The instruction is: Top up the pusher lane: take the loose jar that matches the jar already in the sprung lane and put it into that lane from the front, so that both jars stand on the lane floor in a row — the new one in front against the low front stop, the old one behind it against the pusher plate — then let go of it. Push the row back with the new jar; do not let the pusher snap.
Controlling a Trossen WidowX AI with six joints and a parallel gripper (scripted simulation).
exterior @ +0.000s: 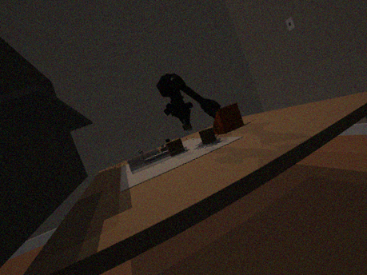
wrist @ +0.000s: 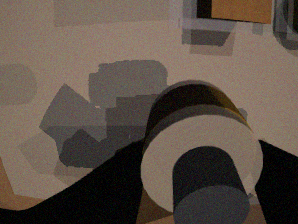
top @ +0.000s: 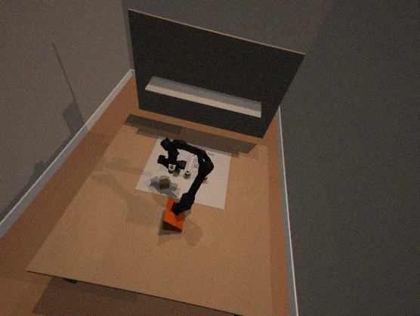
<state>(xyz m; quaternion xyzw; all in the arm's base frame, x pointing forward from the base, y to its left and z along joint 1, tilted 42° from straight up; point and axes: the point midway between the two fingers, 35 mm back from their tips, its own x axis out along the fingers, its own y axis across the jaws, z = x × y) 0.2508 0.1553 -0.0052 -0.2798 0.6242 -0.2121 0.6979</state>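
Now: the white mat 13 cm ahead of my gripper tip, 10 cm to the right of it and 12 cm below it. Also, from my gripper tip: wall panel: 69 cm ahead, 6 cm to the right, 28 cm above; then lane: 22 cm ahead, 13 cm to the right, 10 cm below; then pusher plate: 18 cm ahead, 13 cm to the right, 7 cm below.
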